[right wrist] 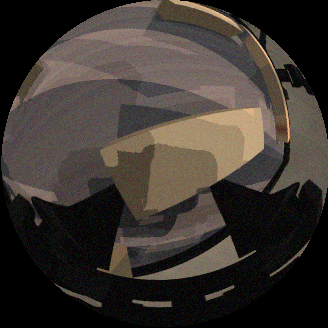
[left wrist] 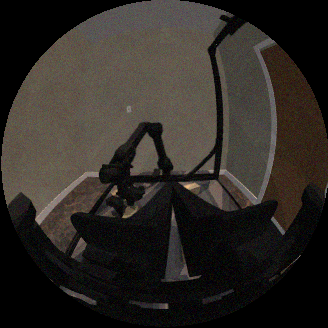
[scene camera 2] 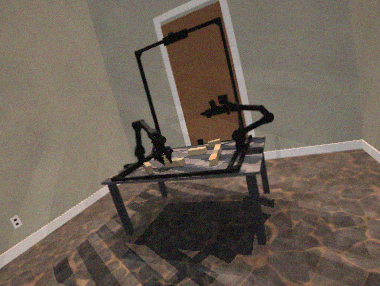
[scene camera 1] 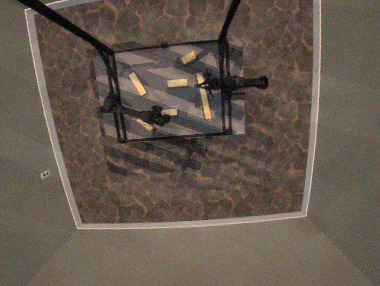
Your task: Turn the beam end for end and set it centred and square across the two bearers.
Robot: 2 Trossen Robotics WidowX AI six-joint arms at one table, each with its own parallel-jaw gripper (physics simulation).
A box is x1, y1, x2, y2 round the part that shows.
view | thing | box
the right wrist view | right gripper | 7, 178, 321, 325
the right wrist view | long beam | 237, 24, 288, 141
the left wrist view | left gripper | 7, 181, 323, 325
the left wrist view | right gripper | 105, 180, 144, 216
